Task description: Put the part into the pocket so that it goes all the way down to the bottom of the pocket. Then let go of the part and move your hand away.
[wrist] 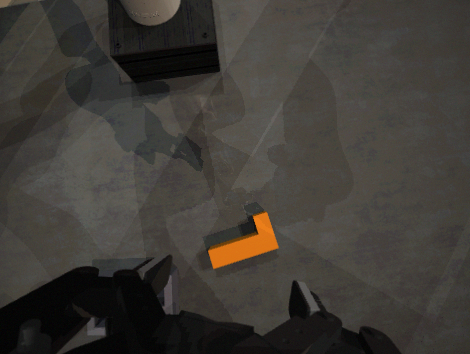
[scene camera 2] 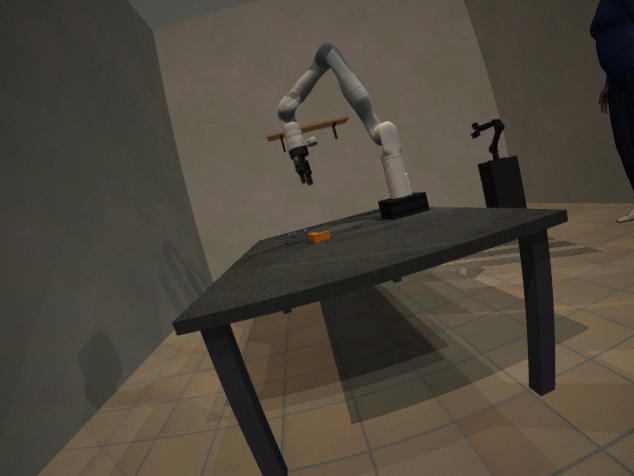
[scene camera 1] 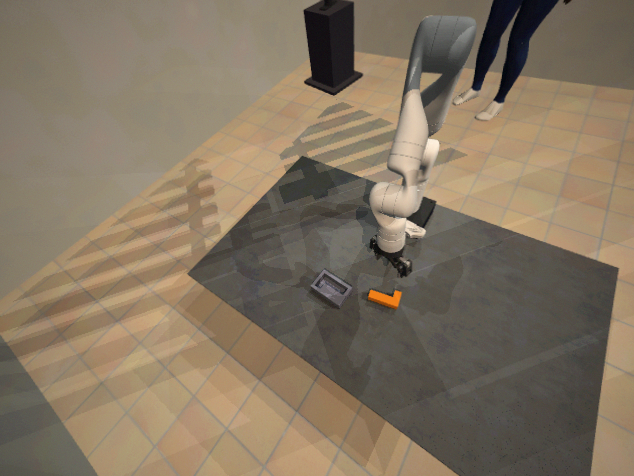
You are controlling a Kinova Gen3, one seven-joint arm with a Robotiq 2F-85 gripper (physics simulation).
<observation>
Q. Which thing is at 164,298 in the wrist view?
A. A grey pocket block.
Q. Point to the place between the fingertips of the gripper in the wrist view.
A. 229,281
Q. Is the gripper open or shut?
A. Open.
</observation>
